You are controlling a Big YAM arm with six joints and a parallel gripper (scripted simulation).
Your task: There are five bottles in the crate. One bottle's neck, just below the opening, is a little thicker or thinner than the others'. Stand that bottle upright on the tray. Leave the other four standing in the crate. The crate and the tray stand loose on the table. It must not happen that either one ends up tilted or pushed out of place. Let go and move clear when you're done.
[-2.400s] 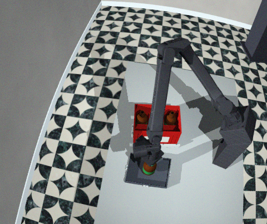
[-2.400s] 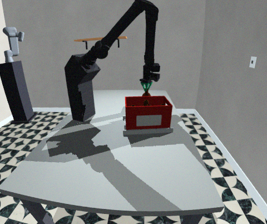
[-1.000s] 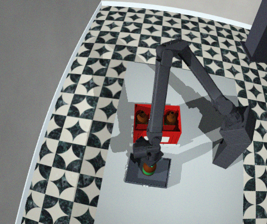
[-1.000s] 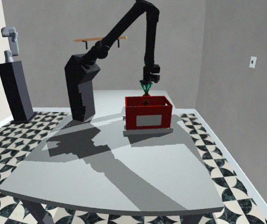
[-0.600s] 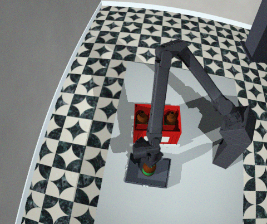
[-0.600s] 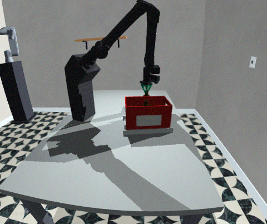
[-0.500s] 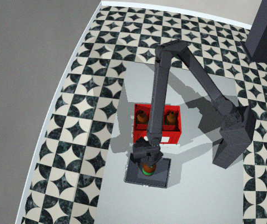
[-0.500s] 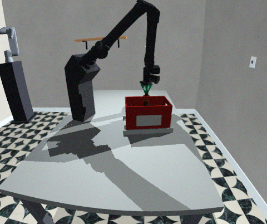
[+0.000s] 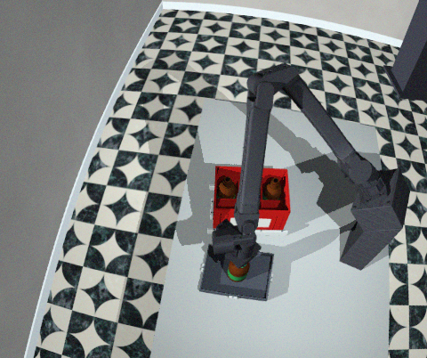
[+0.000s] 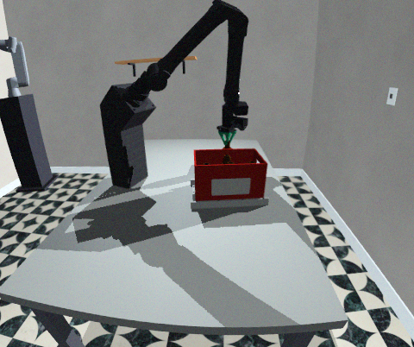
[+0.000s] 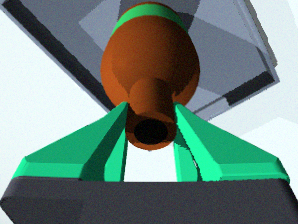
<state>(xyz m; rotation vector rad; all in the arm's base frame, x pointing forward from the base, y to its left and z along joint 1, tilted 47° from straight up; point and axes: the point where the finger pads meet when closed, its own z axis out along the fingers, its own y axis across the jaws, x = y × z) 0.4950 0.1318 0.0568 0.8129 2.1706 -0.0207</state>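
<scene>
My hand is 14 cm above the dark grey tray. From my hand the other things lie so: crate: 6 cm behind, 27 cm to the right, 6 cm below; then glass bottle: 6 cm behind, 31 cm to the right, 6 cm below.
</scene>
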